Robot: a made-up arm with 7 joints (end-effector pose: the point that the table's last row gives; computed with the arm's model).
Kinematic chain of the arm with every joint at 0, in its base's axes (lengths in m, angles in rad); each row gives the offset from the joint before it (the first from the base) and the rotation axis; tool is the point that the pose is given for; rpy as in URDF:
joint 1: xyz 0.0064 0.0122 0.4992 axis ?
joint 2: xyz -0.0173 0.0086 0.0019 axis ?
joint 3: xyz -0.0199 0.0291 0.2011 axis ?
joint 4: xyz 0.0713 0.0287 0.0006 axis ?
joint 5: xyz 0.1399 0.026 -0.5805 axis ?
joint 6: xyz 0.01 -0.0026 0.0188 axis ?
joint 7: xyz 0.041 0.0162 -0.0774 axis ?
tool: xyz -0.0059 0.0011 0.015 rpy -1.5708 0 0
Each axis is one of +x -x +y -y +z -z.
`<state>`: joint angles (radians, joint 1 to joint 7).
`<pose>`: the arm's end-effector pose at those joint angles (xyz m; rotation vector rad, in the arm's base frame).
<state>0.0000 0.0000 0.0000 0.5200 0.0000 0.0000 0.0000</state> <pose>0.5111 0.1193 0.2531 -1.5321 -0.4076 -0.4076</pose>
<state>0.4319 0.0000 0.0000 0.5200 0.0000 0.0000 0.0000</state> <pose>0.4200 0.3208 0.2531 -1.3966 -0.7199 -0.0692</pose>
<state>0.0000 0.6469 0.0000 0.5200 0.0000 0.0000 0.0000</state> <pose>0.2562 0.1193 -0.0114 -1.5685 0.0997 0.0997</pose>
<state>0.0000 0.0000 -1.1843 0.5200 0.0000 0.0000 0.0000</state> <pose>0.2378 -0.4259 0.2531 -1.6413 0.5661 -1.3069</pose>
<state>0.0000 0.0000 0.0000 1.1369 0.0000 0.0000 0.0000</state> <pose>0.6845 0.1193 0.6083 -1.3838 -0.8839 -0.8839</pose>
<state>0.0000 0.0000 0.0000 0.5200 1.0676 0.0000 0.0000</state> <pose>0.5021 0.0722 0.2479 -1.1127 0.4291 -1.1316</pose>
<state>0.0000 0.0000 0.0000 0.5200 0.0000 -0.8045 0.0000</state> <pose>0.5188 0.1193 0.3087 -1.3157 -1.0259 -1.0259</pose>
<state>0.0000 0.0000 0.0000 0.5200 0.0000 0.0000 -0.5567</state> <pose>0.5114 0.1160 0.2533 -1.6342 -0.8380 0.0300</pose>
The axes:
joint 1: +z
joint 2: +y
joint 3: +z
joint 4: -y
joint 5: -z
joint 6: +y
joint 7: -z

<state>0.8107 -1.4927 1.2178 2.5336 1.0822 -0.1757 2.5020</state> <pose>-0.7719 -0.3818 0.6345 0.1190 0.4776 1.9179</pose>
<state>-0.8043 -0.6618 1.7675 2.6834 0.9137 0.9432 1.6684</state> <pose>-0.2659 0.6389 1.0727 -0.2359 0.0733 0.1371</pose>
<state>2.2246 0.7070 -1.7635 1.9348 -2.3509 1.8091 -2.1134</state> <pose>0.2512 0.5339 1.0183 1.9710 -1.1688 -1.0611</pose>
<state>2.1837 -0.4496 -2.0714 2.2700 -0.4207 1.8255 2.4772</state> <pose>0.6114 -0.1535 0.9873 -0.3520 1.7927 -1.9033</pose>
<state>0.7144 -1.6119 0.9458 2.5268 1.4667 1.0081 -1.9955</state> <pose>-0.8362 -0.2706 0.5720 -1.3052 1.4468 0.2641</pose>
